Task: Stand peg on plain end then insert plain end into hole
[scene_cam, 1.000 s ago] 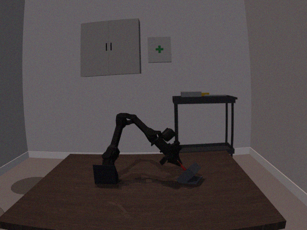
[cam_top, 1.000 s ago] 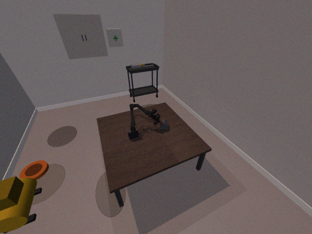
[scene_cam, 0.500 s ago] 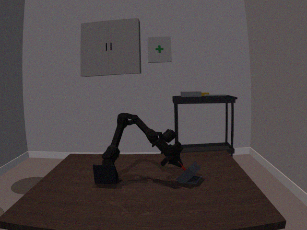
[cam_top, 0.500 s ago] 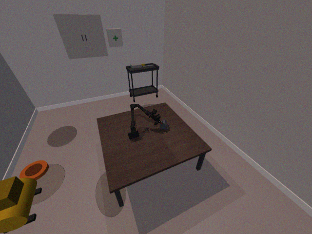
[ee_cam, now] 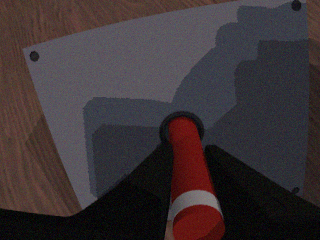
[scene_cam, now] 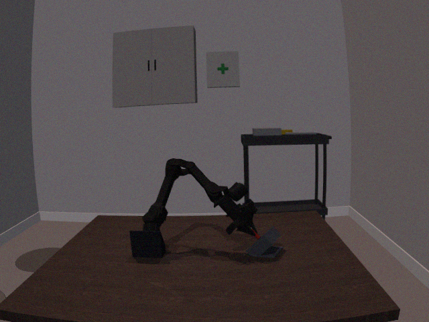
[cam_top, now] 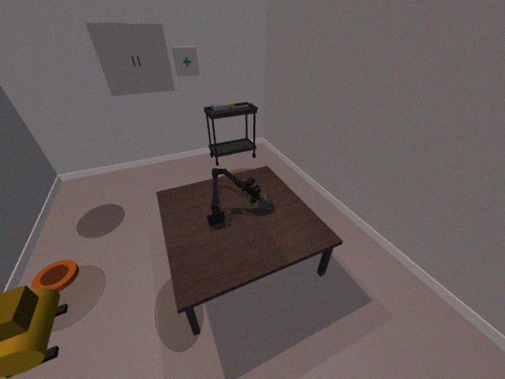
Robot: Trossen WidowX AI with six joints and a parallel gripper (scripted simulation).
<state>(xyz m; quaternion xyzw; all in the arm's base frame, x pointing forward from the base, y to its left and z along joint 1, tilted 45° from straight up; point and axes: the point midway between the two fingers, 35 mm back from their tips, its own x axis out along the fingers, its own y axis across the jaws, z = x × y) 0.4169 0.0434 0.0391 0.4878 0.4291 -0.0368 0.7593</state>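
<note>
Right now my gripper tip is 30 mm short of the grey sloped panel, 10 mm to the left of it and 40 mm above it. The rest, counted from my gripper tip: red peg 10 mm behind, 10 mm above.
</note>
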